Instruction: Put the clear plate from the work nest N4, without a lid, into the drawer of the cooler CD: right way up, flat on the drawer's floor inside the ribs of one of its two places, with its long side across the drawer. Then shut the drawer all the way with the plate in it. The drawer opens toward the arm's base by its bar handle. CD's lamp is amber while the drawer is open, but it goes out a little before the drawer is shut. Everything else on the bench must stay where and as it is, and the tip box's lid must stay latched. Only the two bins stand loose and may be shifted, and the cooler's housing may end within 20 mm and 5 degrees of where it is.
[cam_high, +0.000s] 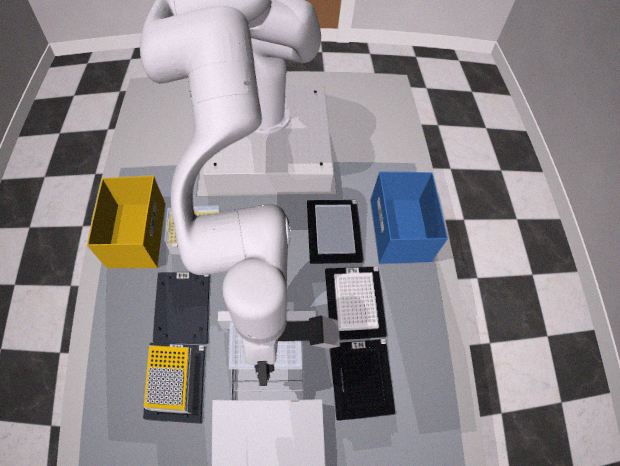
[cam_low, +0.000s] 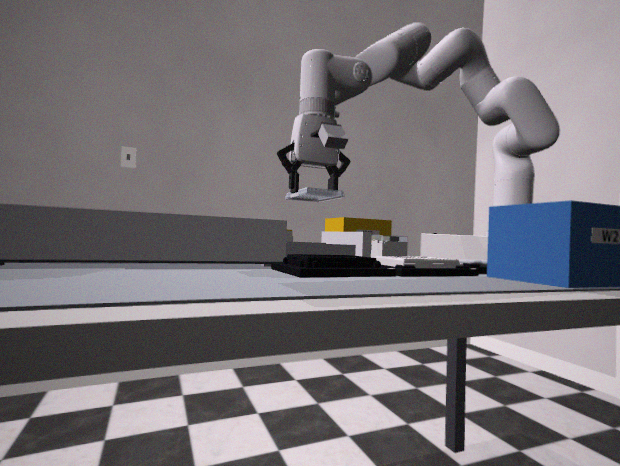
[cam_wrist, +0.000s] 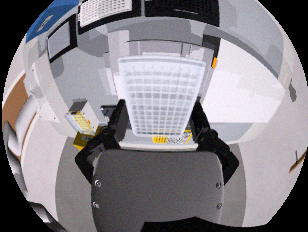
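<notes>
Right now my hand is 130 mm above the cooler drawer and 30 mm short of it. Round my hand: clear plate (10 mm below); yellow tube rack (190 mm to the right, 100 mm below, 70 mm ahead); white cooler CD (160 mm ahead, 130 mm below, 20 mm to the left).
</notes>
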